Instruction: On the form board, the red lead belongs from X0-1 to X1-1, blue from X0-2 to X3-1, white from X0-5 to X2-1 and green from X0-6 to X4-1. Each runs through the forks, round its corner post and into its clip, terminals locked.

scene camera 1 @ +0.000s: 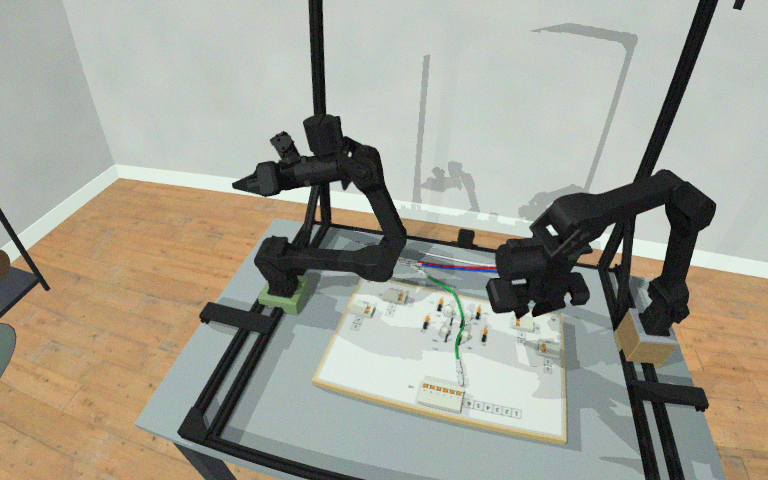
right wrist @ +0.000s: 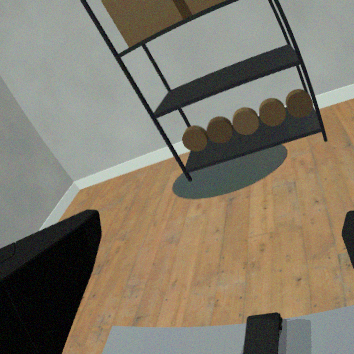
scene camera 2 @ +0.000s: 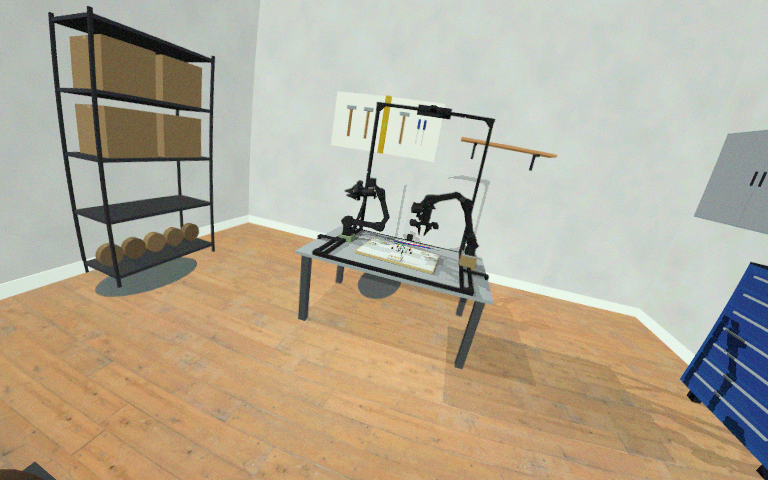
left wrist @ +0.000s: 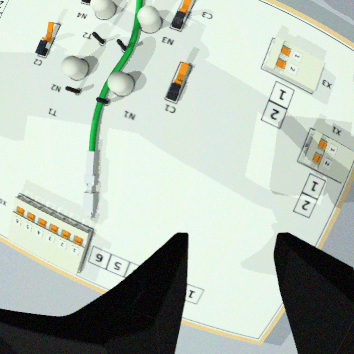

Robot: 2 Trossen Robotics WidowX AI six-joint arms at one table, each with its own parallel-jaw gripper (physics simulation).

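Frame: origin at the left arm's base, x back, y left, z down, level; millimetres.
Where they show: left gripper, between the fingertips: [scene camera 1: 524, 316] [scene camera 2: 421, 235] [left wrist: 232, 244]; right gripper, between the fingertips: [scene camera 1: 240, 184] [right wrist: 228, 224] [scene camera 2: 345, 193]; left arm's base, origin of its link: [scene camera 1: 653, 325] [scene camera 2: 469, 253]; right arm's base, origin of its link: [scene camera 1: 283, 287] [scene camera 2: 346, 234].
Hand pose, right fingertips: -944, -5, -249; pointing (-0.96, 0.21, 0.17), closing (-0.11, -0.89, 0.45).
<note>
Things, the pixels of their top centre, and the offset from my right fingertips, as dx, dy, dz. "*": a spot on its surface instead.
- form board, centre of its top: [left wrist: 86, 110] [scene camera 1: 451, 347] [scene camera 2: 399, 252] +465, +65, +332
- block X0, a spot on its surface: [left wrist: 50, 242] [scene camera 1: 444, 397] * +458, +200, +323
- X1, a spot on its surface: [left wrist: 327, 155] * +692, +44, +322
- X3, centre of its top: [left wrist: 294, 62] +637, -28, +322
- C2, a spot on its surface: [left wrist: 47, 40] * +405, +5, +327
- C3, a spot on its surface: [left wrist: 182, 14] * +529, -42, +322
The form board [scene camera 1: 368, 390] [left wrist: 225, 195] lies on the table. The green lead [scene camera 1: 462, 316] [left wrist: 95, 125] runs between the white posts, over the black forks; its near terminal [scene camera 1: 460, 370] [left wrist: 91, 200] lies loose beside block X0 [scene camera 1: 438, 399] [left wrist: 50, 242]. Red [scene camera 1: 453, 265], blue [scene camera 1: 467, 270] and white [scene camera 1: 453, 258] leads lie behind the board, partly hidden by my left arm. X1 [left wrist: 327, 155] and X3 [left wrist: 292, 67] hold no lead. My left gripper [scene camera 1: 527, 312] [left wrist: 232, 244] is partly open and empty, above the board. My right gripper [scene camera 1: 240, 185] [right wrist: 228, 224] is open and empty, raised left of the board.
Clips C1 [left wrist: 178, 82], C2 [left wrist: 47, 40] and C3 [left wrist: 182, 14] stand around the posts. Two more blocks [scene camera 1: 362, 308] [scene camera 1: 394, 295] sit on the board's left side. Black frame rails [scene camera 1: 237, 362] flank the board. A shelf rack [scene camera 2: 103, 198] stands far left.
</note>
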